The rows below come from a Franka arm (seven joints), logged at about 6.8 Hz.
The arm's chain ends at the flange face. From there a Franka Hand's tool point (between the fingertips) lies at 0.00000 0.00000 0.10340 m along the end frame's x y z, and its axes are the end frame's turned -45 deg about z.
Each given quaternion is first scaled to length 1.
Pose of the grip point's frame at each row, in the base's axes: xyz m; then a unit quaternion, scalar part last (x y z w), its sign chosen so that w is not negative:
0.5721, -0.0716, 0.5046, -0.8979, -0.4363, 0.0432, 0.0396
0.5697, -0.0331, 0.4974, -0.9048, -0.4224, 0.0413, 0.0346
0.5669, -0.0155, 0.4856, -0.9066, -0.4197, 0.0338, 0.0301
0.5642, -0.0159, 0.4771, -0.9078, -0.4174, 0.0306, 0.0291
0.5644, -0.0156, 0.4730, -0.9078, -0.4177, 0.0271, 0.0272
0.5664, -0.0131, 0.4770, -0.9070, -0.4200, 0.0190, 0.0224
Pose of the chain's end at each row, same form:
0.5837, -0.0751, 0.6073, -0.9965, -0.0595, 0.0551, 0.0201
0.5805, -0.0360, 0.6002, -0.9976, -0.0440, 0.0514, 0.0162
0.5758, -0.0182, 0.5886, -0.9981, -0.0408, 0.0427, 0.0149
0.5725, -0.0187, 0.5801, -0.9984, -0.0382, 0.0394, 0.0152
0.5718, -0.0184, 0.5761, -0.9985, -0.0385, 0.0354, 0.0148
0.5719, -0.0157, 0.5802, -0.9987, -0.0409, 0.0261, 0.0134

